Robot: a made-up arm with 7 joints. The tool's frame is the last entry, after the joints.
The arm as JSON. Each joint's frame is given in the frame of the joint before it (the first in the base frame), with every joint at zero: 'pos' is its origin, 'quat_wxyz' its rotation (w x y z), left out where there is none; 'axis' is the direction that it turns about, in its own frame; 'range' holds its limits. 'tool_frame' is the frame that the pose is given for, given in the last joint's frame.
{
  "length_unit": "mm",
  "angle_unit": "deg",
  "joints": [
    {
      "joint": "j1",
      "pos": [
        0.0,
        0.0,
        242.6
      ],
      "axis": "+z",
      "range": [
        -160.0,
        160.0
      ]
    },
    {
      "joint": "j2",
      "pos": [
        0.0,
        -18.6,
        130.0
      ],
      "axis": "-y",
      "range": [
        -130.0,
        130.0
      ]
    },
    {
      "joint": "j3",
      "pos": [
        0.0,
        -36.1,
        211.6
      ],
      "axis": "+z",
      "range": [
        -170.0,
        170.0
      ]
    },
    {
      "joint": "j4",
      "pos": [
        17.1,
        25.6,
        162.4
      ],
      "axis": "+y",
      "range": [
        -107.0,
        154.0
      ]
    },
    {
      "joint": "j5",
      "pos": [
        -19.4,
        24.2,
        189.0
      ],
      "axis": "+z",
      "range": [
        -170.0,
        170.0
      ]
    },
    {
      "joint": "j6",
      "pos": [
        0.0,
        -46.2,
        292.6
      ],
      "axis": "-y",
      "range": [
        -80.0,
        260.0
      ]
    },
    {
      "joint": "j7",
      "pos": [
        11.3,
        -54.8,
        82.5
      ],
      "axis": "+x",
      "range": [
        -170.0,
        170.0
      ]
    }
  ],
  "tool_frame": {
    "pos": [
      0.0,
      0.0,
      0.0
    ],
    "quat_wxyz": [
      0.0,
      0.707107,
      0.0,
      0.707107
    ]
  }
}
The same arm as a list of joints. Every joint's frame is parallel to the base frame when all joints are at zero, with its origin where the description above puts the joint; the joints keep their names.
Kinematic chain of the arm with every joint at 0, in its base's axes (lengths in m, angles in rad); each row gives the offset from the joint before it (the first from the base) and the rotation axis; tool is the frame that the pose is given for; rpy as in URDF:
j1: xyz 0.0000 0.0000 0.2426 axis +z
j2: xyz 0.0000 -0.0186 0.1300 axis -y
j3: xyz 0.0000 -0.0361 0.2116 axis +z
j4: xyz 0.0171 0.0256 0.1624 axis +y
j5: xyz -0.0194 0.0242 0.1890 axis +z
j6: xyz 0.0000 -0.0462 0.2926 axis -y
j7: xyz 0.0113 -0.0548 0.0825 axis +x
tool: xyz 0.0000 0.0000 0.0000 rpy 3.1416 -1.5708 0.0000
Joint limits (rad, base to tool): -2.7925..2.7925 -2.2689..2.2689 -2.9671..2.9671 -1.8675..2.6878 -2.9671..2.9671 -1.3963..4.5379 -2.9671..2.9671

